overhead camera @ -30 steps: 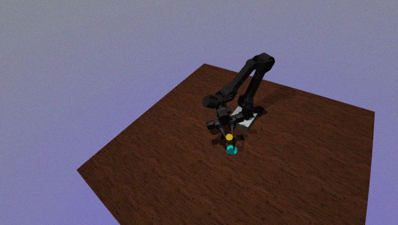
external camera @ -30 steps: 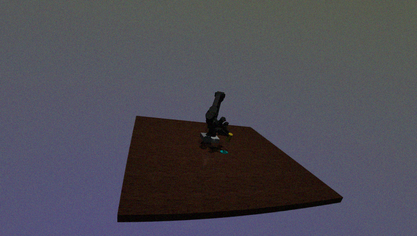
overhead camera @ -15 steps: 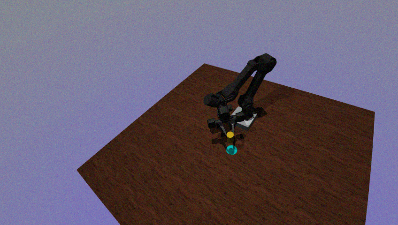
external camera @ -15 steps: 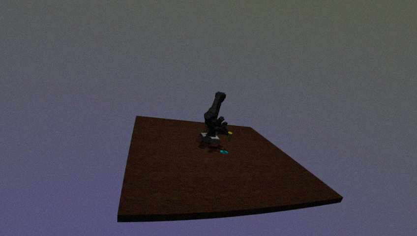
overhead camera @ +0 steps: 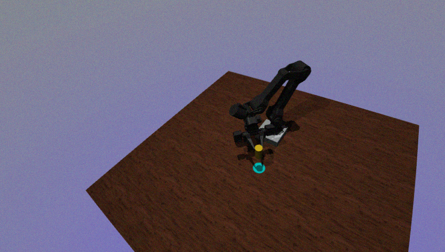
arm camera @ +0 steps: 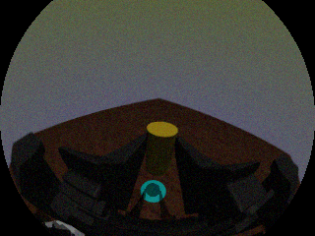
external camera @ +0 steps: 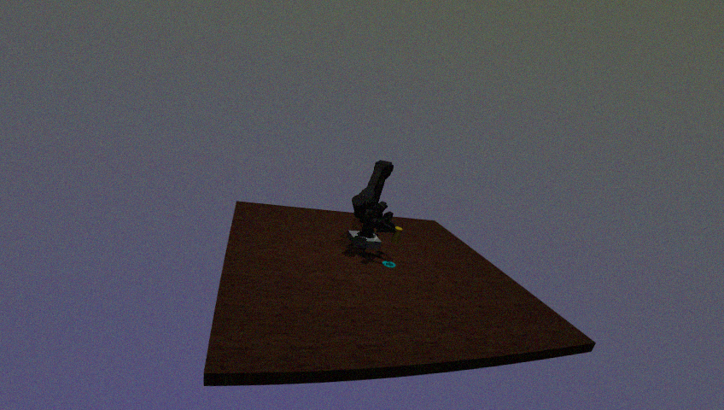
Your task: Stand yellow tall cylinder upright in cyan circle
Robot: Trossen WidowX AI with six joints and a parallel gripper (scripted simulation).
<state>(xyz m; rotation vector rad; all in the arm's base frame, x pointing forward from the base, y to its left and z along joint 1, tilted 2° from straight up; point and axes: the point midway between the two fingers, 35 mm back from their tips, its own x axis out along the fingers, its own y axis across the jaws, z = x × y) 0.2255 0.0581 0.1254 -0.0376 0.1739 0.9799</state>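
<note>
Right now the cyan circle is 1 cm behind my gripper tip and 16 cm below it. From my gripper tip the other things lie so: yellow tall cylinder: 2 cm below.
</note>
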